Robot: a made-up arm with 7 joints.
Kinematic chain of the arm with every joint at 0, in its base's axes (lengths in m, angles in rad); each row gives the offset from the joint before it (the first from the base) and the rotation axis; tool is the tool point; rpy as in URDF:
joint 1: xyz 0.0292 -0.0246 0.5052 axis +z
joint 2: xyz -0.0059 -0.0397 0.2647 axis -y
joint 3: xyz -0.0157 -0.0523 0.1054 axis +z
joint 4: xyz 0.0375 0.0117 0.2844 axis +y
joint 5: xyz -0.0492 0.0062 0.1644 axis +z
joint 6: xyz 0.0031 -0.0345 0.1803 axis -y
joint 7: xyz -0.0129 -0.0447 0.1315 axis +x
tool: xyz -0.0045 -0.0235 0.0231 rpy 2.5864 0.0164 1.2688
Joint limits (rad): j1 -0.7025..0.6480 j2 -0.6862..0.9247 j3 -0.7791..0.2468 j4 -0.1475..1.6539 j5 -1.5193..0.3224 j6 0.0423..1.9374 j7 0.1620..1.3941
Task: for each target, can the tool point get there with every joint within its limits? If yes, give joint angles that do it. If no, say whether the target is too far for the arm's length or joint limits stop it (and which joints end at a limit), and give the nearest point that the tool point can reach.
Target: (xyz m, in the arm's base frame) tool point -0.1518 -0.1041 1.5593
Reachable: yes | joints 0.0846 0.7461 0.0393 1.2528 -1.0081 0.3903 0.7519
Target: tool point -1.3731 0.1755 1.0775
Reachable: no: too far | nearest point -0.7841 0.0914 1.1206 | short by 0.597 m
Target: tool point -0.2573 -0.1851 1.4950
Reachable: yes | joints -0.1023 0.1942 0.1213 0.0452 -0.0559 1.2455 1.2737
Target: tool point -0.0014 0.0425 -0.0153
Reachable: no: joint limits stop it (at a limit: joint 1, joint 2, joint 3, joint 4, joint 5, joint 6) | nearest point 0.5689 0.3164 0.7390 | short by 0.984 m
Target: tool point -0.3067 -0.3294 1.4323
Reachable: yes | joints 0.1120 0.6523 -0.6060 0.9276 -0.1847 1.3952 1.1728
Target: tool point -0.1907 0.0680 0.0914
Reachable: no: joint limits stop it (at a limit: joint 2, joint 4, joint 6, joint 7) | nearest point -0.5737 0.2293 0.9610 | short by 0.964 m
